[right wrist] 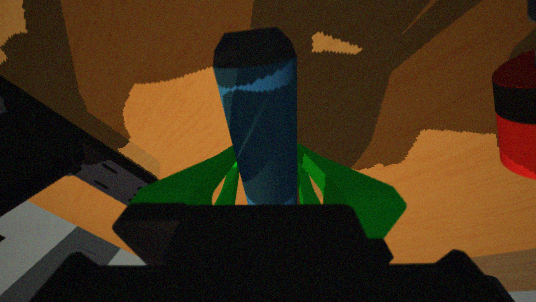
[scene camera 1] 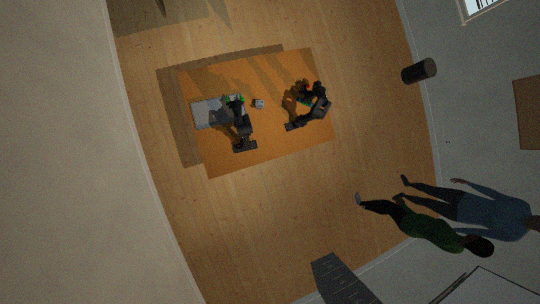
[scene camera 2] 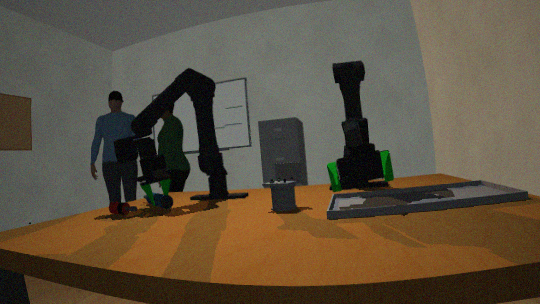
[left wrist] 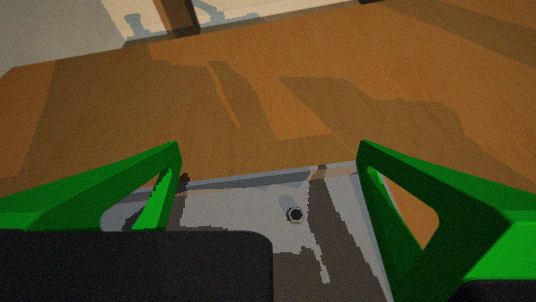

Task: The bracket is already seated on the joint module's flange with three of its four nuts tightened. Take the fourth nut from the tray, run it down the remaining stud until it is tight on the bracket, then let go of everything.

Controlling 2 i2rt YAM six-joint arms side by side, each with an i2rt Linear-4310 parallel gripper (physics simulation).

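Pixels of known places: left gripper, fingertip midpoint: point(scene camera 1: 233, 94) point(scene camera 2: 361, 183) point(left wrist: 268, 150); right gripper, fingertip midpoint: point(right wrist: 267, 150) point(scene camera 1: 303, 102); left arm's base at its link origin: point(scene camera 1: 245, 146) point(scene camera 2: 359, 186); right arm's base at its link origin: point(right wrist: 60, 138) point(scene camera 1: 295, 124) point(scene camera 2: 219, 197).
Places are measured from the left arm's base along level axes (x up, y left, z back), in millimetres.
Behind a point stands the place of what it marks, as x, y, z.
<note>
The fourth nut point(left wrist: 295, 221) {9, -1, -405}, a small hex ring, lies on the floor of the grey tray point(scene camera 1: 202, 112) {4, 277, -341} point(scene camera 2: 425, 210) {1, 133, -437} point(left wrist: 235, 207) {4, 41, -421}. My left gripper point(scene camera 1: 235, 98) {62, 9, -422} point(scene camera 2: 361, 174) {62, 9, -422} point(left wrist: 268, 150) {62, 9, -422} is open and empty, low at the tray's end nearest the joint module. In the left wrist view the nut appears between the spread fingers. The joint module point(scene camera 1: 258, 104) point(scene camera 2: 284, 201) stands upright beside the tray with the bracket point(scene camera 2: 280, 185) {61, -176, -350} on top; its nuts and stud are too small to tell apart. My right gripper point(scene camera 1: 305, 103) {8, -590, -279} point(scene camera 2: 158, 196) {8, -590, -279} point(right wrist: 267, 150) {8, -590, -279} is shut on a blue tool handle point(scene camera 2: 163, 201) {25, -537, -330} point(right wrist: 265, 120) {40, -560, -306} with a black end.
A red and black tool point(scene camera 1: 308, 87) {28, -655, -401} point(scene camera 2: 119, 208) {20, -620, -433} point(right wrist: 517, 142) {22, -643, -400} lies on the table point(scene camera 1: 280, 145) {0, -298, 54} point(scene camera 2: 250, 250) {0, -149, -629} beside the blue handle. The joint module stands between the tray and the right arm. Two people point(scene camera 1: 495, 210) point(scene camera 2: 116, 135) are in the room beyond the table.
</note>
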